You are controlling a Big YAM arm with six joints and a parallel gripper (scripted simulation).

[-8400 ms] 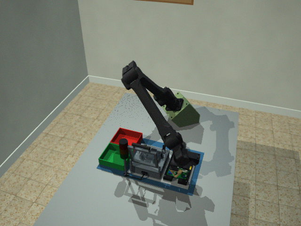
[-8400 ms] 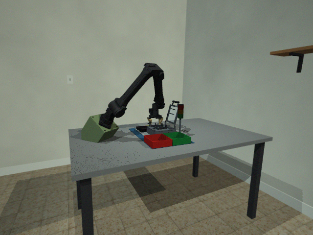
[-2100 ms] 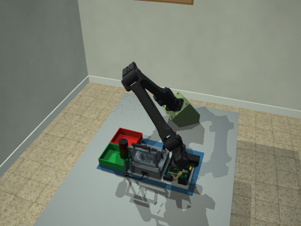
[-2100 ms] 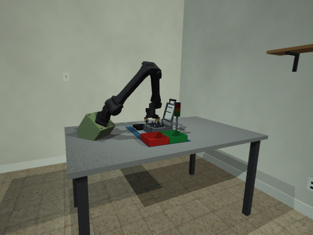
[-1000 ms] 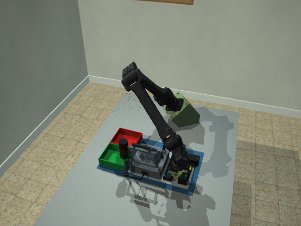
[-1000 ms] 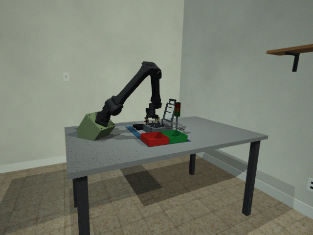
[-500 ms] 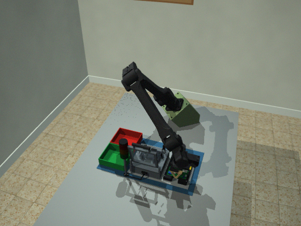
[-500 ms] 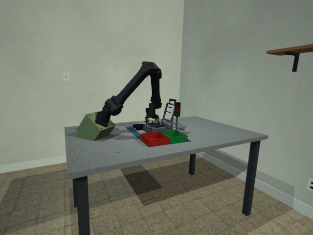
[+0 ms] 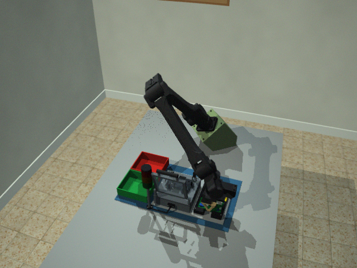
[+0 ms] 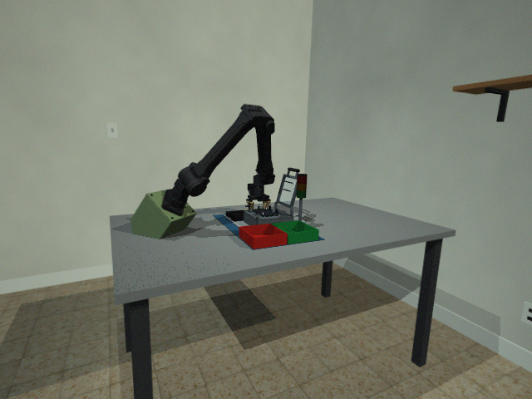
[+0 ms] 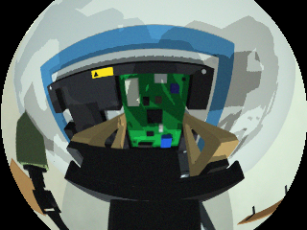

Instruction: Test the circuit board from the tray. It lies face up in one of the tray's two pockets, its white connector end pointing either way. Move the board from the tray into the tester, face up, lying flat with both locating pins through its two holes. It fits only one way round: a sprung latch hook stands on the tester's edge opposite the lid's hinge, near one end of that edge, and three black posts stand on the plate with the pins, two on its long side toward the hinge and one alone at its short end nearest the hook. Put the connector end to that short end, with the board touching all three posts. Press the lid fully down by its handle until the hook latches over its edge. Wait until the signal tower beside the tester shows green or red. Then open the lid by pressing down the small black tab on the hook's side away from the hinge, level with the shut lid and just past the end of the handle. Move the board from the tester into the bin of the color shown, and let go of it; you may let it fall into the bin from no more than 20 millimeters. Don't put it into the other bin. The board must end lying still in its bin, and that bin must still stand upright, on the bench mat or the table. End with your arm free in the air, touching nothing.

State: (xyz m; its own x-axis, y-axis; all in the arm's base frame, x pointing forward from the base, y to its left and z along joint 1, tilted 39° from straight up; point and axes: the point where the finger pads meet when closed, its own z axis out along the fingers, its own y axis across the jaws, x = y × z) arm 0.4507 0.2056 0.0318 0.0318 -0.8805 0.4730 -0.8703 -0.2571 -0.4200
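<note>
Now: hand right at the green circuit board. Also, from my hand: tester plate: 160 mm to the right, 50 mm above, 30 mm behind; latch hook: 120 mm to the right, 100 mm behind, 60 mm above; clear lid: 170 mm to the right, 160 mm above, 90 mm ahead.
</note>
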